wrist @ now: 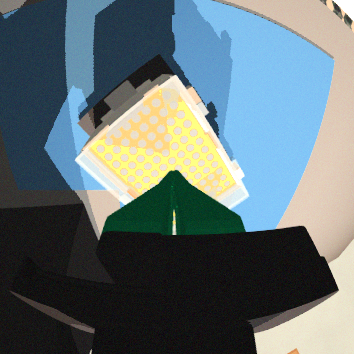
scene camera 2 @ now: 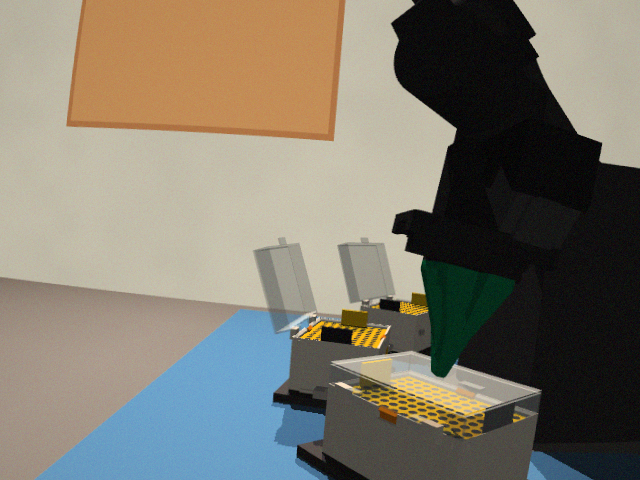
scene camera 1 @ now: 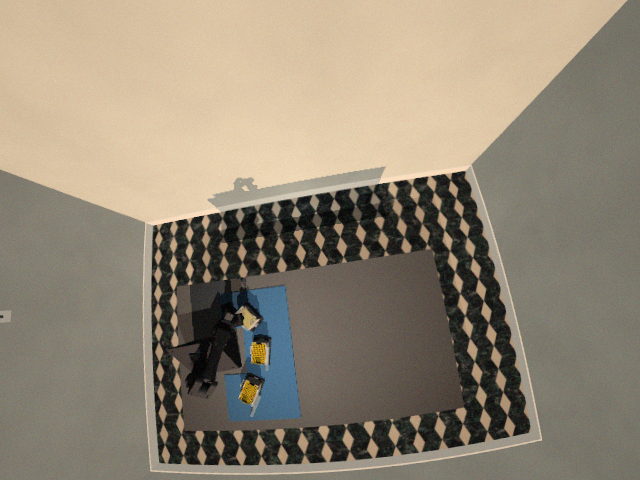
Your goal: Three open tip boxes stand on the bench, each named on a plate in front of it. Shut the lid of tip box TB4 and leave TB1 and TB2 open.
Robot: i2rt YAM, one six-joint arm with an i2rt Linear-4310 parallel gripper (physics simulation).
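Pixels of known places: gripper, fingertip midpoint: [wrist: 173, 177] [scene camera 2: 437, 375] [scene camera 1: 243, 317]; arm's base, origin of the base link: [wrist: 5, 309] [scene camera 1: 200, 362].
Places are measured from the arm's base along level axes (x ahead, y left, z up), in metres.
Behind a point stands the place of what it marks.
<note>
Three grey tip boxes with yellow perforated racks stand on the mat; their name plates cannot be read. The nearest box in scene camera 2 [scene camera 2: 382, 444] @(x 0.284, y 0.279, z -0.087 m) [scene camera 1: 249, 318] @(x 0.286, y 0.248, z -0.046 m) [wrist: 192, 142] @(x 0.260, y 0.280, z -0.046 m) has its clear lid lying flat over its top. The middle box [scene camera 2: 309, 367] @(x 0.360, y 0.104, z -0.090 m) [scene camera 1: 259, 352] has its lid [scene camera 2: 283, 284] @(x 0.406, y 0.037, z -0.021 m) raised and leaning back. The far box [scene camera 2: 405, 326] @(x 0.267, y -0.110, z -0.080 m) [scene camera 1: 250, 391] also has its lid [scene camera 2: 366, 271] @(x 0.331, y -0.213, z -0.021 m) raised. My gripper [scene camera 2: 440, 374] @(x 0.252, y 0.253, z -0.044 m) [wrist: 173, 177] @(x 0.252, y 0.253, z -0.044 m) is shut and empty, its green fingertips pointing down at the nearest box's lid. Whether they touch it cannot be told.
A blue mat [scene camera 1: 283, 382] @(x 0.460, y -0.136, z -0.124 m) [scene camera 2: 155, 408] @(x 0.481, y 0.189, z -0.124 m) [wrist: 280, 100] @(x 0.392, y 0.330, z -0.124 m) lies under the boxes on the brown-grey bench [scene camera 1: 372, 335] @(x 0.994, y 0.122, z -0.127 m). The black arm [scene camera 1: 214, 348] @(x 0.251, y 0.150, z 0.268 m) stands beside the boxes. An orange board [scene camera 2: 206, 62] hangs on the wall behind.
</note>
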